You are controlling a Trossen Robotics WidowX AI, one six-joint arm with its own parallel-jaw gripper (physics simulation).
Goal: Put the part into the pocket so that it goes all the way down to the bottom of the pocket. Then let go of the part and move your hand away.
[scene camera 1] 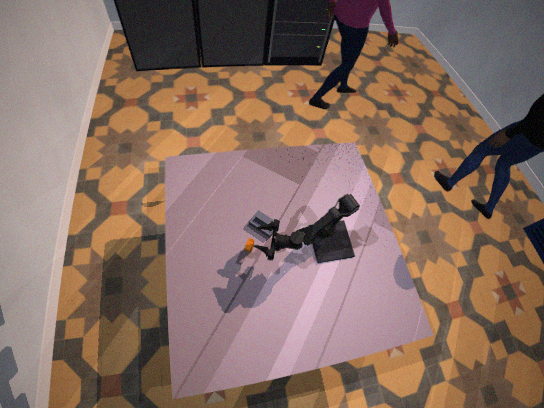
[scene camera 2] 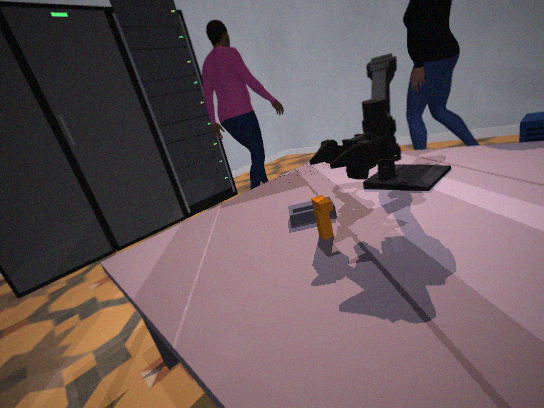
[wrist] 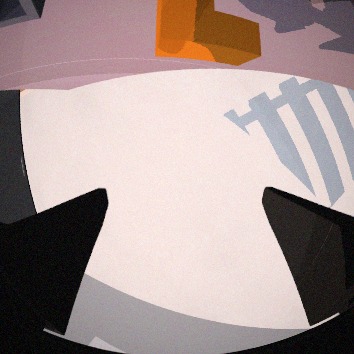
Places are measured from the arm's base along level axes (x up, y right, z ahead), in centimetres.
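Pixels of known places: gripper, fingertip midpoint: (scene camera 1: 255, 236) (scene camera 2: 319, 164) (wrist: 186, 195); arm's base, link origin: (scene camera 1: 322, 232) (scene camera 2: 386, 176).
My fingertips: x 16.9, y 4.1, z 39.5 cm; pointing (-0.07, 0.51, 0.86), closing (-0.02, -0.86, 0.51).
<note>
For each thing: its middle in the pictures, then the offset to it from my fingertips. Level surfaces: height alone.
- orange L-shaped part, body centre: (scene camera 2: 324, 219) (scene camera 1: 249, 247) dx -13.8, dy +0.2, dz +2.6 cm
- grey block with the pocket, body centre: (scene camera 2: 311, 210) (scene camera 1: 263, 223) dx -17.4, dy +11.8, dz -10.4 cm
- pink table top, surface height: dx -19.3 cm
The orange L-shaped part (scene camera 1: 249, 244) (scene camera 2: 323, 217) (wrist: 176, 27) stands upright on the table beside the grey block with the pocket (scene camera 1: 252, 229) (scene camera 2: 302, 220), its short arm at the top. It is outside the pocket. In the wrist view a corner of the dark grey block (wrist: 20, 11) shows at the top left. My gripper (scene camera 1: 258, 235) (scene camera 2: 321, 164) (wrist: 186, 195) is open and empty. It hangs above the table, higher than the part and back toward the arm's base, apart from both part and block. Part of the pocket is hidden by a finger in scene camera 1.
The arm's black base plate (scene camera 1: 336, 251) (scene camera 2: 425, 177) stands on the pink table top (scene camera 1: 210, 345) (scene camera 2: 240, 320) behind the gripper. Dark cabinets (scene camera 1: 165, 35) (scene camera 2: 65, 125) and two people stand beyond the table. The arm casts shadows around the part.
</note>
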